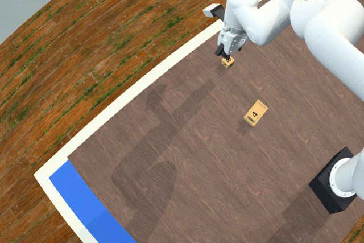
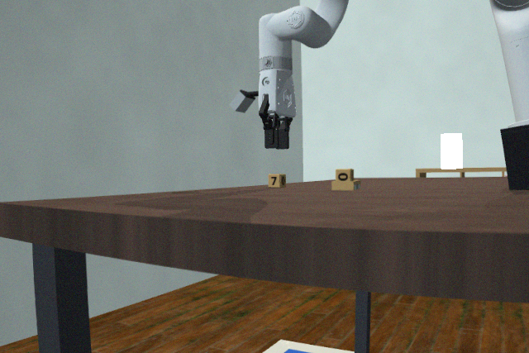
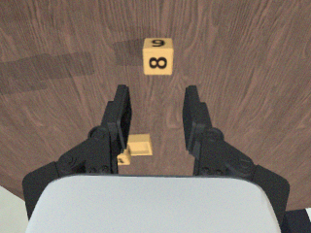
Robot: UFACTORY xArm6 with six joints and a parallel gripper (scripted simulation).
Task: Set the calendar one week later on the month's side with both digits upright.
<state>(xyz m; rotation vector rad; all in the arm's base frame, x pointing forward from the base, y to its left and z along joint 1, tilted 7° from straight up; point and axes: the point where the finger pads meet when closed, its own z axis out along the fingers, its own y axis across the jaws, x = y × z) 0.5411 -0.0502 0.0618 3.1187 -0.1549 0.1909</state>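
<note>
Right now the wooden cube is 9 cm below my hand. The rest, counted from my hand: tray 17 cm behind, 7 cm to the left, 10 cm below.
</note>
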